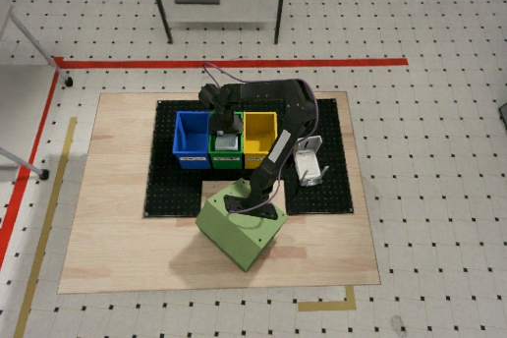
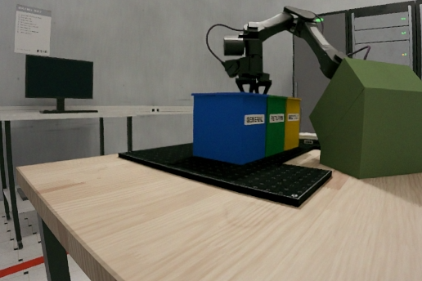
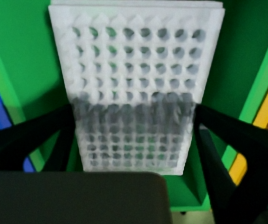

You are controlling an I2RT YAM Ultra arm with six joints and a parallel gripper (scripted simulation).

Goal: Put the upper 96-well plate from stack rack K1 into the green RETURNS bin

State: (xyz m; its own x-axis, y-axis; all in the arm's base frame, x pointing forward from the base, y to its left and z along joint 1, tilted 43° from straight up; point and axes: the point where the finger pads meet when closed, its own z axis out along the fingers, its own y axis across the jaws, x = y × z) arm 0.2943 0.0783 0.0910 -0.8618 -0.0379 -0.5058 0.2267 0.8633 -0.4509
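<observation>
The clear 96-well plate lies 10 mm below my hand. Round my hand: green returns bin: 70 mm below; yellow bin: 130 mm to the right, 70 mm below, 30 mm behind; blue bin: 130 mm to the left, 70 mm below, 30 mm ahead.
</observation>
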